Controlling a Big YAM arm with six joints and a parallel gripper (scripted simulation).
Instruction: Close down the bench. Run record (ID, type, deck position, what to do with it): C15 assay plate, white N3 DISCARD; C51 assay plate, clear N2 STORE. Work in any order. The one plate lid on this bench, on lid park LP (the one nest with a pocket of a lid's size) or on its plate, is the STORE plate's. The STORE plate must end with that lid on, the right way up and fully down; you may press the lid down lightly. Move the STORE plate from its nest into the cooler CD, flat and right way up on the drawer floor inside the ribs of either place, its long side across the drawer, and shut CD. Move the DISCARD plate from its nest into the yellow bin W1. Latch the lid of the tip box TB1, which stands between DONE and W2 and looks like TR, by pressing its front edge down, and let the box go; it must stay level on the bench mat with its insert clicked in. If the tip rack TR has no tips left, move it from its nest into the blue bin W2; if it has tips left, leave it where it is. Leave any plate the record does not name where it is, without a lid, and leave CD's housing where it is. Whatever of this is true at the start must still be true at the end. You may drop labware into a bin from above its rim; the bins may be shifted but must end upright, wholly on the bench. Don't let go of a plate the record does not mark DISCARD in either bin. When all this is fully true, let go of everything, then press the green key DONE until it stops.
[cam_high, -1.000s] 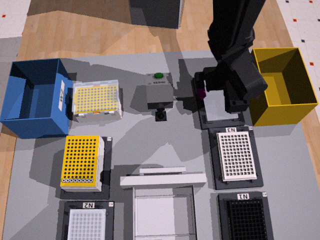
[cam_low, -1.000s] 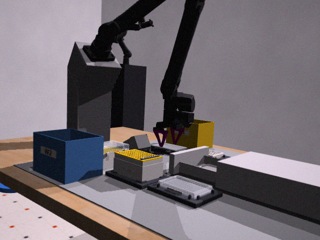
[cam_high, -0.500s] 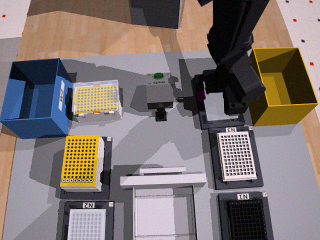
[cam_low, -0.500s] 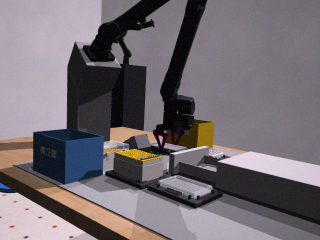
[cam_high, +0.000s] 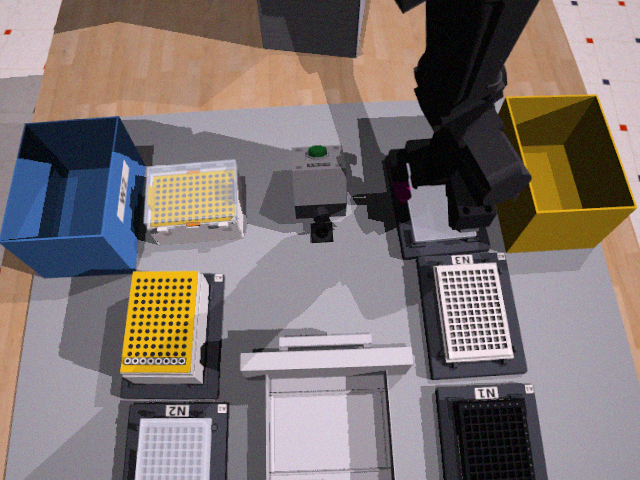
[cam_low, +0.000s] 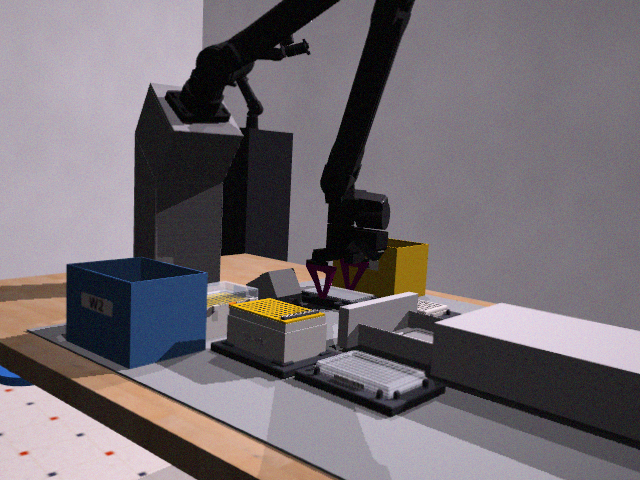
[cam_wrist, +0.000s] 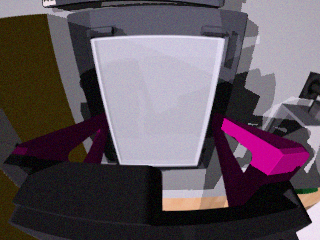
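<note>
Now: hand right at the plate lid. The rest, counted from my hand: white plate (170 mm ahead, 30 mm to the left); then lid park LP (10 mm below); then yellow bin W1 (160 mm to the left, 20 mm above).
</note>
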